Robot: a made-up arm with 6 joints. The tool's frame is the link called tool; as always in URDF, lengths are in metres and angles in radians.
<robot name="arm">
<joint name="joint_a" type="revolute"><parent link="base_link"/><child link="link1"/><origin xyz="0 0 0.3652" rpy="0 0 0"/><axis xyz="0 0 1"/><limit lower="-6.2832" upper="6.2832" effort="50" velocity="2.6"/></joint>
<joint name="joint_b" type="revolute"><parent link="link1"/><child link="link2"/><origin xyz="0 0 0" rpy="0 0 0"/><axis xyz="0 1 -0.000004"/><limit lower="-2.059" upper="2.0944" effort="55" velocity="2.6"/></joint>
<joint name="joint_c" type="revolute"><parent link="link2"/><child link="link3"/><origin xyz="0.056 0 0.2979" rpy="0 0 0"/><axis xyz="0 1 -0.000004"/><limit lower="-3.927" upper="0.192" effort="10" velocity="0.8"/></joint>
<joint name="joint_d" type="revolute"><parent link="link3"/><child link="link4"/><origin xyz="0.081 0 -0.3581" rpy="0 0 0"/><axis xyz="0 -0.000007 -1"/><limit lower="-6.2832" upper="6.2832" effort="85" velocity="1.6"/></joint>
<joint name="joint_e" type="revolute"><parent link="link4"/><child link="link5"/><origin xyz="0 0 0" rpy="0 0 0"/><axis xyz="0 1 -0.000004"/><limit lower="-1.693" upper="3.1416" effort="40" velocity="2.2"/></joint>
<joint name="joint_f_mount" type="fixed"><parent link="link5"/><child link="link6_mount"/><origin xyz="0.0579 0 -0.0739" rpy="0 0 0"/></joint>
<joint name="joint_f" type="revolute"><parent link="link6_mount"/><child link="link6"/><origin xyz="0.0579 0 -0.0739" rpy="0 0 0"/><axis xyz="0 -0.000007 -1"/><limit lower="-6.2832" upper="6.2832" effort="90" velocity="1.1"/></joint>
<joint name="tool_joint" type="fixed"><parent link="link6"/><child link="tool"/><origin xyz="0 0 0" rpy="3.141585 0 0"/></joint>
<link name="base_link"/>
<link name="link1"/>
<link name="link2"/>
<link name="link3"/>
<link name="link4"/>
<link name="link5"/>
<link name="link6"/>
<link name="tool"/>
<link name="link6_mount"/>
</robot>
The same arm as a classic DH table. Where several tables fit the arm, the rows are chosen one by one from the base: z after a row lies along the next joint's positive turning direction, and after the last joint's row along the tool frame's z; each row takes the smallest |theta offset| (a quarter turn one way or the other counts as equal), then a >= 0, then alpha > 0; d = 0 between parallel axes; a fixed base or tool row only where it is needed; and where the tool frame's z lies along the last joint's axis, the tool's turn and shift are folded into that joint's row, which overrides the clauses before.
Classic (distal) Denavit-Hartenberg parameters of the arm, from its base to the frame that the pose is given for. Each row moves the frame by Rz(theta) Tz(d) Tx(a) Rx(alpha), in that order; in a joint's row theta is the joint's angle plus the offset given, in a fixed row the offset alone. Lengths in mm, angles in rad.
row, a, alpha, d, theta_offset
joint_a, 0, -1.5708, 365.2, 0
joint_b, 303.1, 0, 0, -1.385
joint_c, 81, -1.5708, 0, 1.385
joint_d, 0, 1.5708, 358.1, 0
joint_e, 115.8, -1.5708, 0, 0
joint_f, 0, 0, 147.8, 0
Joint limits (rad, base to tool): -6.2832..6.2832 -2.059..2.0944 -3.927..0.192 -6.2832..6.2832 -1.693..3.1416 -6.2832..6.2832

